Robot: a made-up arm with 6 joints. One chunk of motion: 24 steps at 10 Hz.
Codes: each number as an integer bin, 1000 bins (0 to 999) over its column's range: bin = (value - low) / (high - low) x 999, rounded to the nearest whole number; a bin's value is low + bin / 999 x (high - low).
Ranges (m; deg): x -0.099..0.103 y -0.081..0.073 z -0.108..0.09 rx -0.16..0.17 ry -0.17..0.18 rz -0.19..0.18
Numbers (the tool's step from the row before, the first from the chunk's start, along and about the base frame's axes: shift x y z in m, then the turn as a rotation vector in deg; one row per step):
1: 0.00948 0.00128 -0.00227 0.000 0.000 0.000
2: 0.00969 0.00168 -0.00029 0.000 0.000 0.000
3: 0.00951 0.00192 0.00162 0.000 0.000 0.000
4: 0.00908 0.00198 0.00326 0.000 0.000 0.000
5: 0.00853 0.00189 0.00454 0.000 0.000 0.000
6: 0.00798 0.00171 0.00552 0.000 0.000 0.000
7: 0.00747 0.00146 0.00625 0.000 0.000 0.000
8: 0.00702 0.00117 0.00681 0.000 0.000 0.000
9: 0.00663 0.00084 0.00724 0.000 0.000 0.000
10: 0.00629 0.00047 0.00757 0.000 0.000 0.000
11: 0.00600 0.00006 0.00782 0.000 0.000 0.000
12: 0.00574 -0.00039 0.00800 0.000 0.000 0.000
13: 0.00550 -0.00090 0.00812 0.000 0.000 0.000
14: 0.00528 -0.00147 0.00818 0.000 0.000 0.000
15: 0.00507 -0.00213 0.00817 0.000 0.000 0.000
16: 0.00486 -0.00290 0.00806 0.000 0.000 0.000
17: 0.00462 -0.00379 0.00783 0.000 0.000 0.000
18: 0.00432 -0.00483 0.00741 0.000 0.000 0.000
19: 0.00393 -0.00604 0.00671 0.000 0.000 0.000
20: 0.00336 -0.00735 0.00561 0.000 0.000 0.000
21: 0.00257 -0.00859 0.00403 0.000 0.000 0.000
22: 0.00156 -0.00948 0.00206 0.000 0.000 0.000
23: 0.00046 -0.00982 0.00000 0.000 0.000 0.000
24: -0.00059 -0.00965 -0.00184 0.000 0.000 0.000
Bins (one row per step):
1: 536 534 533 484 485 513
2: 538 536 543 484 485 513
3: 537 538 553 484 485 513
4: 535 538 561 484 485 513
5: 532 538 568 484 485 513
6: 529 537 573 484 485 513
7: 527 535 576 484 485 513
8: 524 533 579 484 485 513
9: 522 531 581 484 485 513
10: 521 528 583 484 485 513
11: 519 526 584 484 485 513
12: 518 523 585 484 485 513
13: 517 520 586 484 485 513
14: 516 516 586 484 485 513
15: 515 512 586 484 485 513
16: 514 507 586 484 485 513
17: 512 501 584 484 485 513
18: 511 494 582 484 485 513
19: 509 486 579 484 485 513
20: 506 478 573 484 485 513
21: 502 470 565 484 485 513
22: 497 464 555 484 485 513
23: 492 462 545 484 485 513
24: 487 463 536 484 485 513

